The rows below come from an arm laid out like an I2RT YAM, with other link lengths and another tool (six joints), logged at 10 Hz.
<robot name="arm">
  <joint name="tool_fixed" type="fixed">
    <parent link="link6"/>
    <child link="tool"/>
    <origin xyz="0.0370 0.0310 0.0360" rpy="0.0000 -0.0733 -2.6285"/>
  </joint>
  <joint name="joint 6" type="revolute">
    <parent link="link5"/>
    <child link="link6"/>
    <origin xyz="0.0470 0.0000 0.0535" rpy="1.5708 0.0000 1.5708"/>
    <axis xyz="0 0 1"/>
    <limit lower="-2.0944" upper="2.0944"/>
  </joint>
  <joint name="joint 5" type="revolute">
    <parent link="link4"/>
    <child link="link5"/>
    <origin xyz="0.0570 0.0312 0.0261" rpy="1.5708 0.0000 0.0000"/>
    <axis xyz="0 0 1"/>
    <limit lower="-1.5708" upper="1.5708"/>
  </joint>
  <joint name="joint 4" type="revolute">
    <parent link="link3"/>
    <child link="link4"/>
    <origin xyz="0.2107 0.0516 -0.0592" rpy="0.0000 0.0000 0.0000"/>
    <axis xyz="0 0 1"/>
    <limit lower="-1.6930" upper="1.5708"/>
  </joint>
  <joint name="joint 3" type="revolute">
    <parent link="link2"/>
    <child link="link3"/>
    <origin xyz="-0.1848 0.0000 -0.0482" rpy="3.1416 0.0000 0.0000"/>
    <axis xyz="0 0 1"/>
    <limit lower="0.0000" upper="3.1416"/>
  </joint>
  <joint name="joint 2" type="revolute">
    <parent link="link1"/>
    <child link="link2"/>
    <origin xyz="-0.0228 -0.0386 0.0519" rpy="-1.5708 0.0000 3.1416"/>
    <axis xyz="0 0 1"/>
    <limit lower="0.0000" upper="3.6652"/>
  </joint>
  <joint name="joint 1" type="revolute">
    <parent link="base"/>
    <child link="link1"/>
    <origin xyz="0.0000 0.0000 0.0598" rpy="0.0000 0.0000 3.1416"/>
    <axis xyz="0 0 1"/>
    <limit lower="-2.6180" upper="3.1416"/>
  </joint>
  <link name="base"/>
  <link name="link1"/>
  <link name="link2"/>
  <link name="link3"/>
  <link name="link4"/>
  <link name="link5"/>
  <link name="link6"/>
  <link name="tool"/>
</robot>
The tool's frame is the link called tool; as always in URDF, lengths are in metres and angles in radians.
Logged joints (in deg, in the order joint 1, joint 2, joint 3, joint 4, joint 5, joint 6), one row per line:
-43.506, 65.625, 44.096, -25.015, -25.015, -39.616
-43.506, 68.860, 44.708, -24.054, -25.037, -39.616
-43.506, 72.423, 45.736, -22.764, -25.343, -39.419
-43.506, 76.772, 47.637, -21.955, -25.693, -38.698
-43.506, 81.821, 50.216, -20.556, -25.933, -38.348
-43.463, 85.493, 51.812, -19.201, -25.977, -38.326
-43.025, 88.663, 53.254, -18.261, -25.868, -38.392
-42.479, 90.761, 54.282, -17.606, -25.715, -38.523
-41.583, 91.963, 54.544, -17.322, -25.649, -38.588
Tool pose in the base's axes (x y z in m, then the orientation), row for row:
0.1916, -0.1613, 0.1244, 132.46, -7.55, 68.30
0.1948, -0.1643, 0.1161, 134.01, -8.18, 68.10
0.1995, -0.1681, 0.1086, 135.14, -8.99, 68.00
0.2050, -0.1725, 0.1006, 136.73, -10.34, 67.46
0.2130, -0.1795, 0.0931, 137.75, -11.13, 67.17
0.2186, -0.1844, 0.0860, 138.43, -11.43, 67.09
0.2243, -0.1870, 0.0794, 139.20, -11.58, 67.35
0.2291, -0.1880, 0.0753, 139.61, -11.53, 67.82
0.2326, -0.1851, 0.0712, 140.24, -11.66, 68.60
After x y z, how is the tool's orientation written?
As angles about the fixed x, y, z axes (roll, pitch, yaw), in degrees.
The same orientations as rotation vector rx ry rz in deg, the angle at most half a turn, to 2 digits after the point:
117.26, 74.66, 41.94
118.90, 75.20, 41.75
120.25, 75.55, 42.01
122.43, 75.54, 42.48
123.75, 75.62, 42.74
124.46, 75.88, 42.70
125.00, 76.64, 42.58
125.05, 77.48, 42.48
125.18, 78.79, 42.59

